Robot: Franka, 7 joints.
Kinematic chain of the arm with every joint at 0, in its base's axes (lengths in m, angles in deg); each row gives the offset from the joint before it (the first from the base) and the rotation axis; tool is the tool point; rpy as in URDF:
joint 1: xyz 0 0 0.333 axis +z
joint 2: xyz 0 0 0 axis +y
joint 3: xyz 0 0 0.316 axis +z
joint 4: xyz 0.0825 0 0 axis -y
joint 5: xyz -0.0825 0 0.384 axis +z
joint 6: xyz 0 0 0 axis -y
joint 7: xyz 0.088 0 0 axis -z
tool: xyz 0 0 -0.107 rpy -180 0 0
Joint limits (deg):
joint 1: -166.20..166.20
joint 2: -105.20..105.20
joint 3: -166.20..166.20
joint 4: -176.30..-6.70
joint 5: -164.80..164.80
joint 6: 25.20..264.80
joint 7: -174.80..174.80
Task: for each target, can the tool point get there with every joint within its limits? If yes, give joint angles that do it. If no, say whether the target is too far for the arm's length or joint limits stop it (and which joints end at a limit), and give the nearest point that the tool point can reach.
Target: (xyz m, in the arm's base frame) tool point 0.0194 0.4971 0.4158
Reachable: yes | joints -9.68 41.84 107.77 -132.00 113.98 164.95 -68.62
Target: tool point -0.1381 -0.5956 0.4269
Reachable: yes | joints -70.41 10.18 -36.34 -112.48 66.20 129.30 -122.57
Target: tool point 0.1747 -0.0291 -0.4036
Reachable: no: joint limits stop it (at a limit: joint 2) | nearest point 0.1841 -0.0307 -0.3519 | short by 0.053 m
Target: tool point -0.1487 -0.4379 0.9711
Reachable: yes | joints -70.26 28.36 -68.95 -25.62 130.06 197.67 80.85
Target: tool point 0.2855 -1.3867 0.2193
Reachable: no: too far | nearest point 0.1724 -0.8376 0.2643 | short by 0.562 m
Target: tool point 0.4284 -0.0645 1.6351
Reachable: no: too far | nearest point 0.2678 -0.0403 1.1470 | short by 0.514 m
